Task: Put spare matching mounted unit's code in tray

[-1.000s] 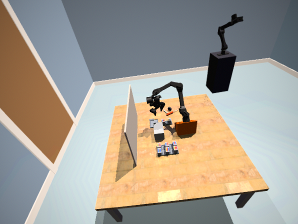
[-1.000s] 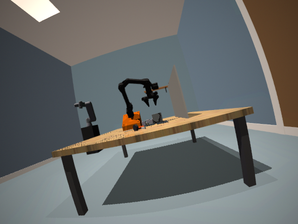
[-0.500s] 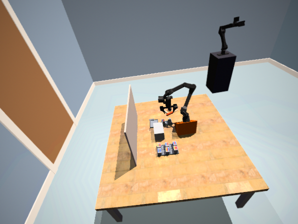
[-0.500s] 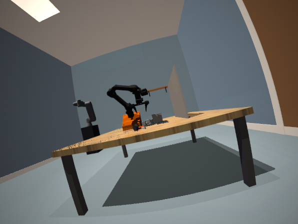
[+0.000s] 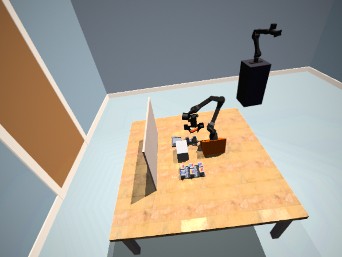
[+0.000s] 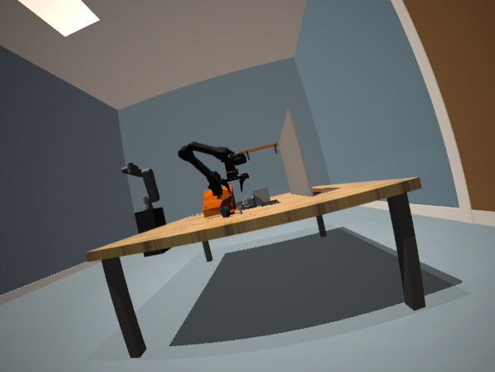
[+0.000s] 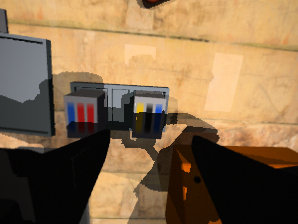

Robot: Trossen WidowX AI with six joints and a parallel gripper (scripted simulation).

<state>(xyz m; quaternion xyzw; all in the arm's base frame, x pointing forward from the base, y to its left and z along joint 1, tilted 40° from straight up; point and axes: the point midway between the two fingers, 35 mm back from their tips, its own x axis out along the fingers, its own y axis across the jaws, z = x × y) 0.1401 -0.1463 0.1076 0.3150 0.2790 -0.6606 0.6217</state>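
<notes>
The grey tray is 180 mm ahead of my gripper tip, 20 mm to the right of it and 100 mm below it. Round my gripper tip: mounted unit 150 mm ahead, 160 mm to the left, 50 mm below; then white panel 390 mm ahead, 130 mm to the left, 120 mm above.
</notes>
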